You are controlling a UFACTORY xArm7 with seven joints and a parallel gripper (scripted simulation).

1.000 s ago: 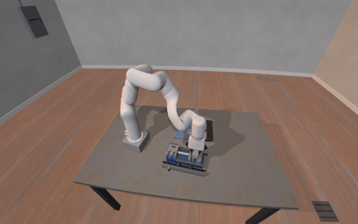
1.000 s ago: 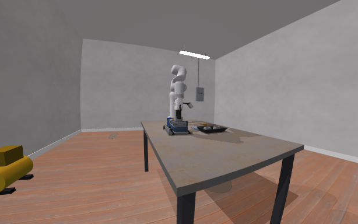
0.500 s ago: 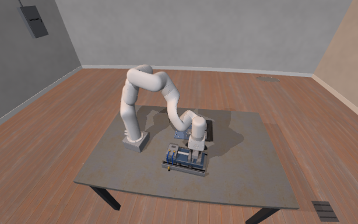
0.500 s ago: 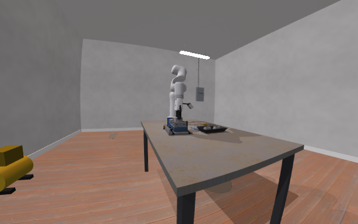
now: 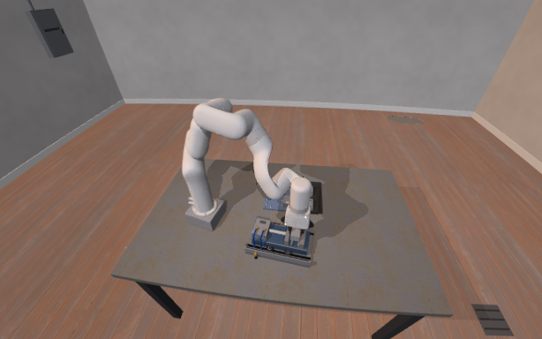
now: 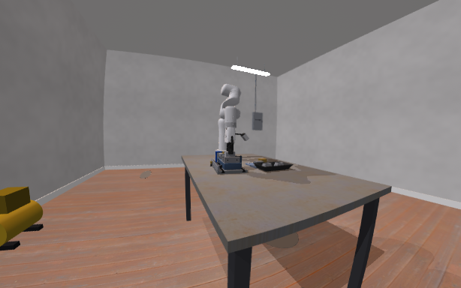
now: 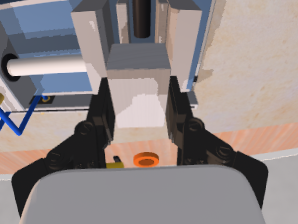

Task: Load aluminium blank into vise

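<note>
Now: hand 9 cm past the white piston rod, 5 cm above it and 1 cm to the right of it. The rest, counted from my hand: brass blank: 33 cm to the left, 18 cm behind, 11 cm below; vise: 9 cm below, 7 cm behind, 1 cm to the left.
</note>
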